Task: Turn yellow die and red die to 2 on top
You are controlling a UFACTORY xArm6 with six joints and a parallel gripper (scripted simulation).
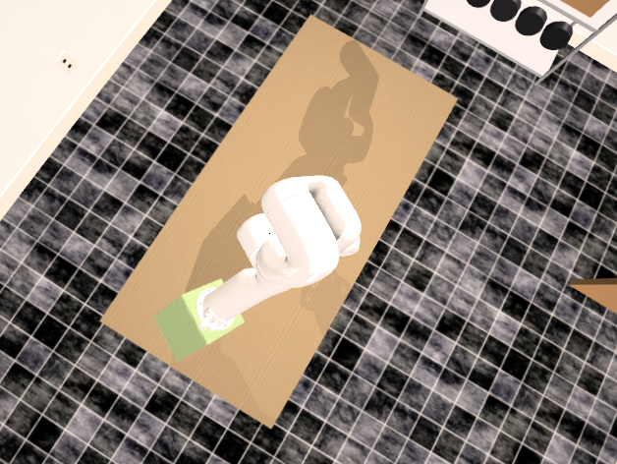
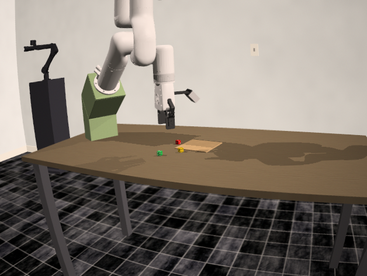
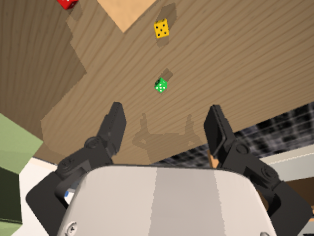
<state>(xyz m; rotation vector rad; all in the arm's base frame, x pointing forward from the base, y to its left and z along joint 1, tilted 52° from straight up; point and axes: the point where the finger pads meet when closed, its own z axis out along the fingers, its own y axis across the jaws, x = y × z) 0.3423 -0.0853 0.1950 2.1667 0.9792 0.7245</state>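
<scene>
My gripper is now 11 cm above the green die, 3 cm past it and 1 cm to the left of it. Round my hand: red die 15 cm to the left, 11 cm below; tan mat 12 cm to the left, 11 cm below, 9 cm ahead; yellow die 11 cm below, 4 cm to the left, 4 cm ahead.
</scene>
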